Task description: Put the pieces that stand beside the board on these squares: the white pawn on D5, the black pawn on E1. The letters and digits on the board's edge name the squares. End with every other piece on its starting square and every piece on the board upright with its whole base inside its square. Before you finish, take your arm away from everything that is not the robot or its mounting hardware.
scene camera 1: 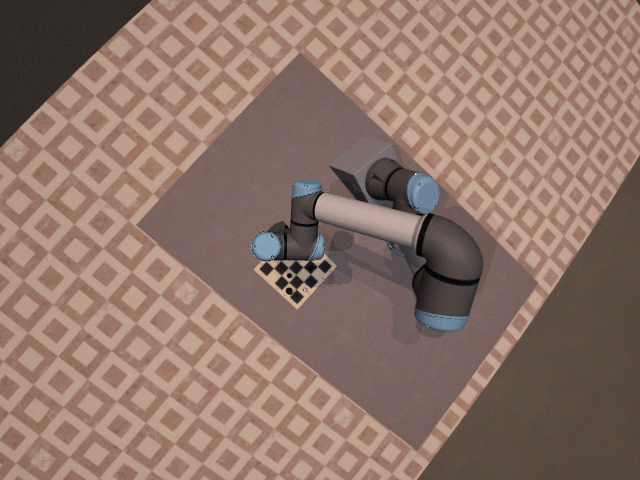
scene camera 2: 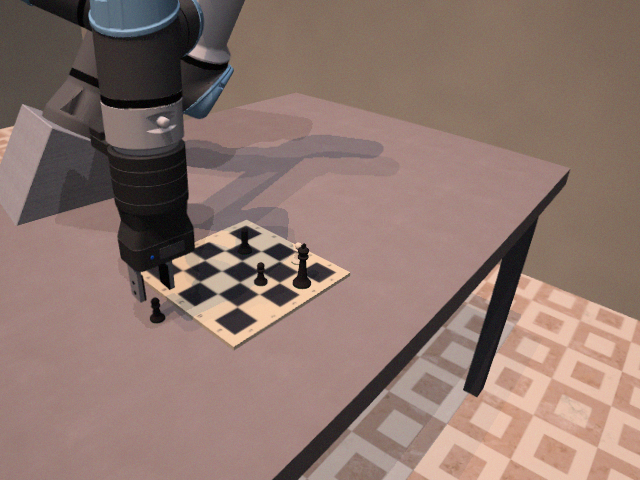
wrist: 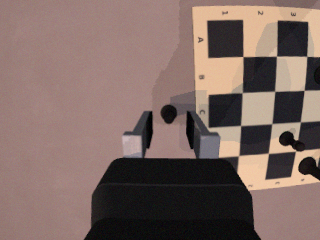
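Chessboard in scene camera 1 [275,273], also in scene camera 2 and the wrist view. On the chessboard, same spot: [scene camera 2: 193,272] and [wrist: 249,70].
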